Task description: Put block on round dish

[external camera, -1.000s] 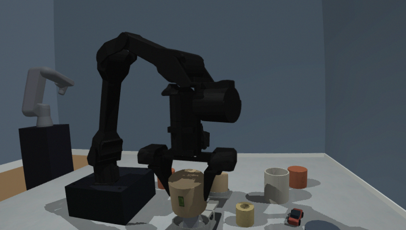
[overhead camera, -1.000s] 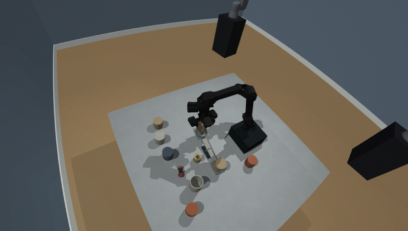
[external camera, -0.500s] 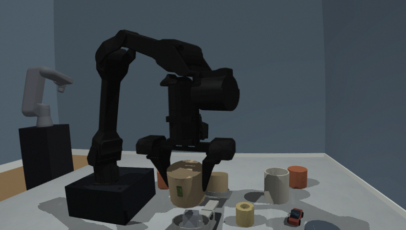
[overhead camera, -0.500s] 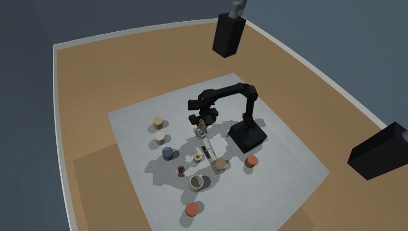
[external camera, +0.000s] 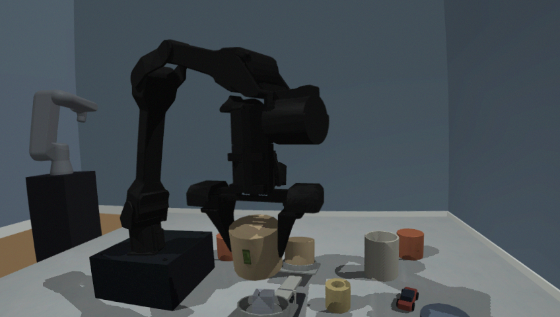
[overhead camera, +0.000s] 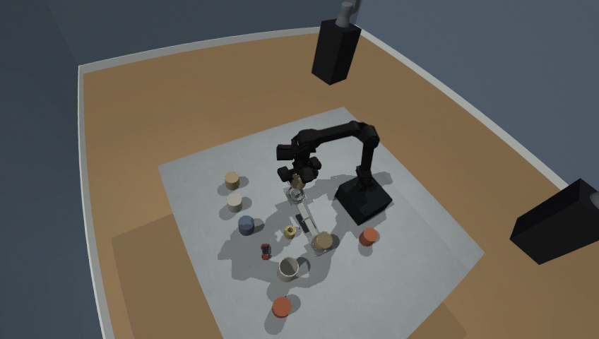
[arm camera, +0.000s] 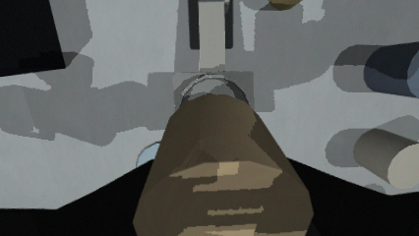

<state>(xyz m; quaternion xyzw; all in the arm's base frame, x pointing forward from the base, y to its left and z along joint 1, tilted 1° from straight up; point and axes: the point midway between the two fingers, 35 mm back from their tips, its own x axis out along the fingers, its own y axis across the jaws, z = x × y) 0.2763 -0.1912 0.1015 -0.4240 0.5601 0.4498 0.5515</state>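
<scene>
My gripper tip is now 10 mm to the right of the grey block and 80 mm above it. From my gripper tip the other things lie so: balance beam (40 mm ahead, 130 mm to the left, 130 mm below); then pale blue round dish (100 mm behind, 80 mm to the right, 170 mm below); then small grey balance (40 mm ahead, 130 mm to the left, 150 mm below).
</scene>
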